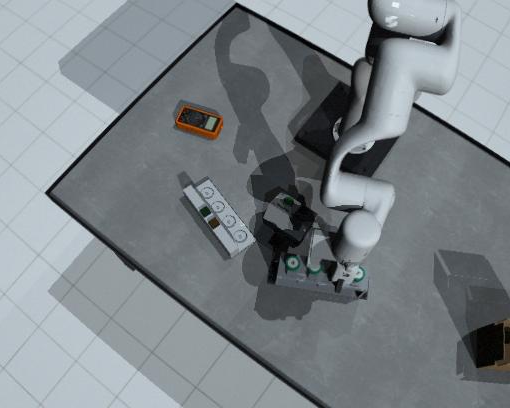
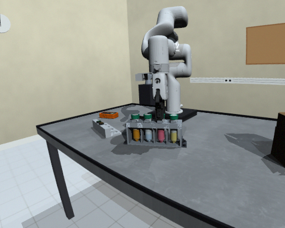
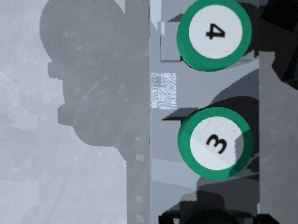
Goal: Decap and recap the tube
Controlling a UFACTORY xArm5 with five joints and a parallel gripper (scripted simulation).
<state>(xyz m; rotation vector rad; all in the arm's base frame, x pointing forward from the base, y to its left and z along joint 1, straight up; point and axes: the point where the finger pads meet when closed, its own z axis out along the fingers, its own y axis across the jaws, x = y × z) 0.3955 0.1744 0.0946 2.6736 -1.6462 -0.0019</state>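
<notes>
Right now the tube 2's threaded neck is 2 cm below my hand. The rest, counted from my hand: key housing 18 cm to the right, 8 cm below, 8 cm behind; green key 20 cm to the right, 10 cm behind, 6 cm below; blue key 16 cm to the right, 10 cm behind, 6 cm below.
</notes>
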